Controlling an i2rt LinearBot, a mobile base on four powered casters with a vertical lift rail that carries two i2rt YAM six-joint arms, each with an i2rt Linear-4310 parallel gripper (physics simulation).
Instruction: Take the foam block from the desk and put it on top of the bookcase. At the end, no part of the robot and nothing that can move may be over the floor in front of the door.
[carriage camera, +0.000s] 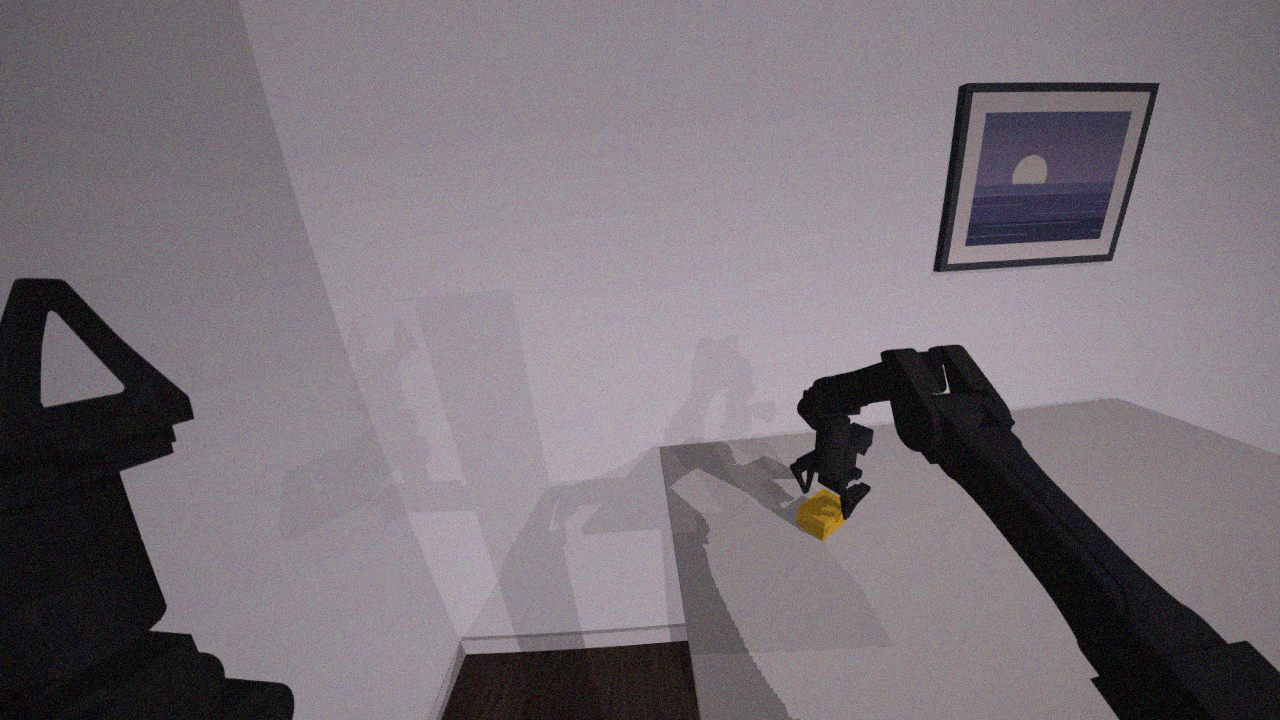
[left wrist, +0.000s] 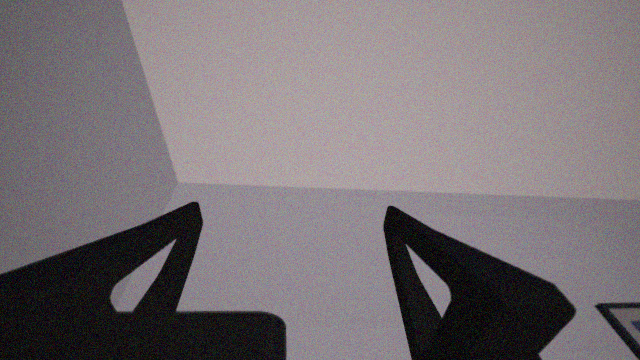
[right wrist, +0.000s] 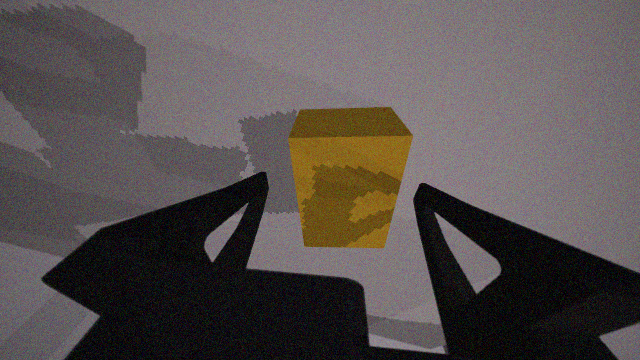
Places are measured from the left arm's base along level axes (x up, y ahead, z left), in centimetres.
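Pixels of known places: left gripper, fingertip midpoint: (left wrist: 295, 213); right gripper, fingertip midpoint: (carriage camera: 825, 505) (right wrist: 340, 185).
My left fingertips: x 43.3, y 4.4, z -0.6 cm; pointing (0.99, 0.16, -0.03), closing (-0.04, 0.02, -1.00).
Note:
Behind a point stands the place of what it marks.
The yellow foam block (carriage camera: 820, 515) @(x -12.5, y 47.1, z -63.3 cm) (right wrist: 349, 185) @(x -12.5, y 50.7, z -66.6 cm) lies on the pale grey desk (carriage camera: 966, 573) @(x -17.0, y 35.9, z -85.0 cm), near the desk's far left part in the carriage view. My right gripper (carriage camera: 830, 494) @(x -13.2, y 50.7, z -65.9 cm) (right wrist: 340, 185) @(x -13.2, y 50.7, z -65.9 cm) is open and points down close over the block. In the right wrist view the block shows between and a little beyond the two fingertips, nearer the right-hand one, with the finger shadow on its face. My left gripper (left wrist: 295, 213) @(x 43.3, y 4.4, z -0.6 cm) is open and empty, facing the wall; one of its fingers shows at the left of the carriage view. The bookcase and the door do not show in these views.
A wall (carriage camera: 572, 179) @(x 56.9, y 85.0, z -14.9 cm) stands behind the desk, with a framed picture (carriage camera: 1045, 174) @(x 51.3, y 90.9, z -136.6 cm) (left wrist: 625, 306) @(x 71.0, y 89.8, z -120.3 cm) hanging on it. Another wall (carriage camera: 116, 179) @(x 60.2, y 45.3, z 53.2 cm) meets it at the left. Dark wooden floor (carriage camera: 572, 685) @(x -112.0, y 68.9, z 7.0 cm) shows left of the desk's edge. Arm shadows fall on the desk and wall.

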